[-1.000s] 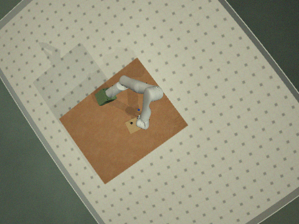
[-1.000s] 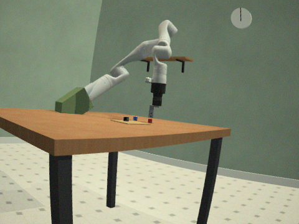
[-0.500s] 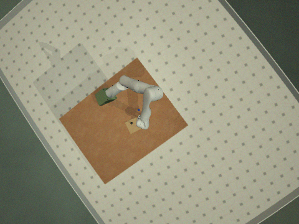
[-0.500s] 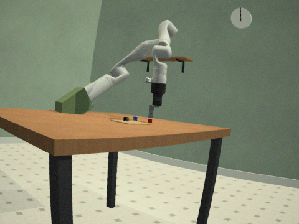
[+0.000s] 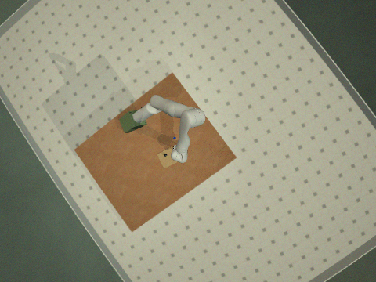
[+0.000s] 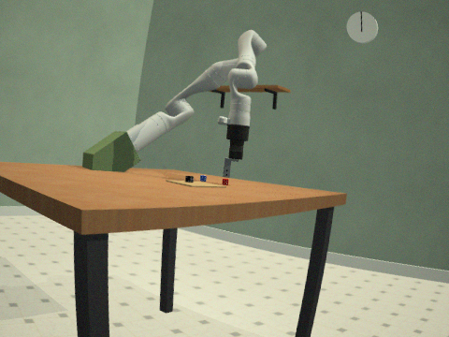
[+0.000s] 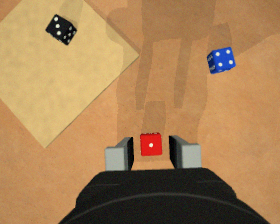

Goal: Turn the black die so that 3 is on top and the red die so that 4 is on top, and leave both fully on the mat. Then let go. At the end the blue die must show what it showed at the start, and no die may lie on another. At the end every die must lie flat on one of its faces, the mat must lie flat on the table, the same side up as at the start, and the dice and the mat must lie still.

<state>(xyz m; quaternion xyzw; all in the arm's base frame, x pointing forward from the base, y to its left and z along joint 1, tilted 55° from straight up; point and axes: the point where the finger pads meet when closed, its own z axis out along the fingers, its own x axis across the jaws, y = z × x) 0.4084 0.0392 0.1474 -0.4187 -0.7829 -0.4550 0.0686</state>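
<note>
Right now the red die is 30 mm below my hand. The rest, counted from my hand: tan mat 140 mm to the right, 40 mm below; blue die 110 mm behind, 30 mm below; black die 140 mm to the right, 30 mm below, 30 mm behind.
</note>
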